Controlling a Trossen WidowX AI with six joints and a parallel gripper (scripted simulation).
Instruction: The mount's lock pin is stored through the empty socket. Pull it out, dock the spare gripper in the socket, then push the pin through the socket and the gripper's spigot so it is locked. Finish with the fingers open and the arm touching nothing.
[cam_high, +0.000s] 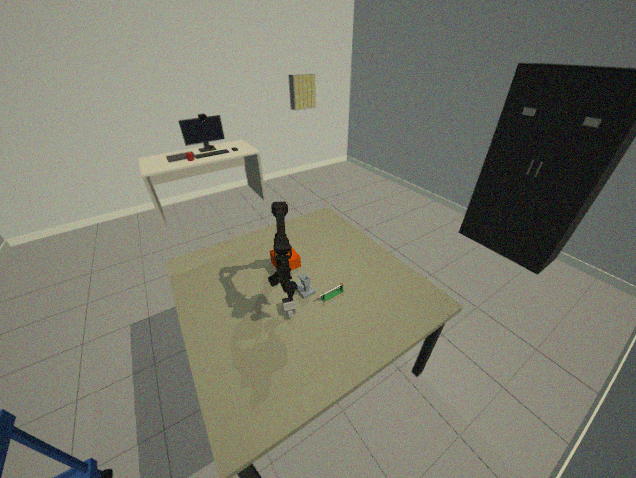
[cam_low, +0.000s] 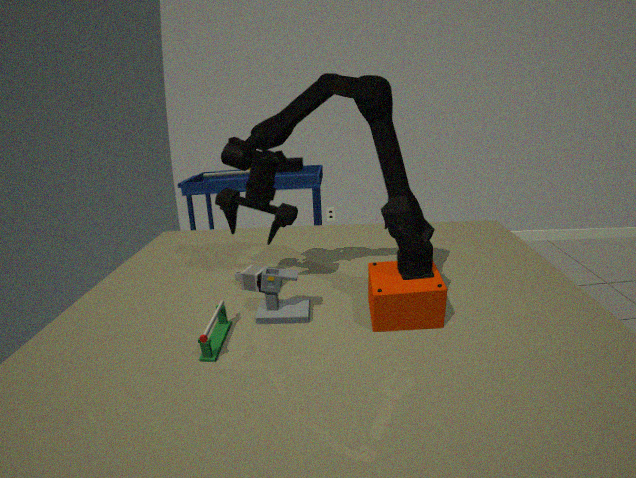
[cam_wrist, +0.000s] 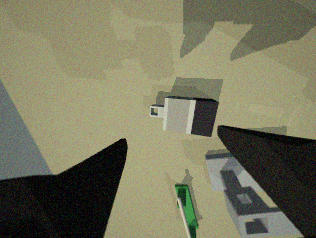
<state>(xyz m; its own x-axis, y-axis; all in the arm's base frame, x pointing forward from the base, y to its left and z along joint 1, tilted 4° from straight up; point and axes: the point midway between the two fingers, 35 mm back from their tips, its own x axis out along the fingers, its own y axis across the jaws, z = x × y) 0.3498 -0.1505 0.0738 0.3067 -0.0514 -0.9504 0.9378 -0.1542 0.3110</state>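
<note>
My gripper tip is 10 cm above the spare gripper. The rest, counted from my gripper tip: socket (15 cm to the left, 8 cm behind, 7 cm below); then green cradle (25 cm to the left, 10 cm below, 4 cm ahead).
</note>
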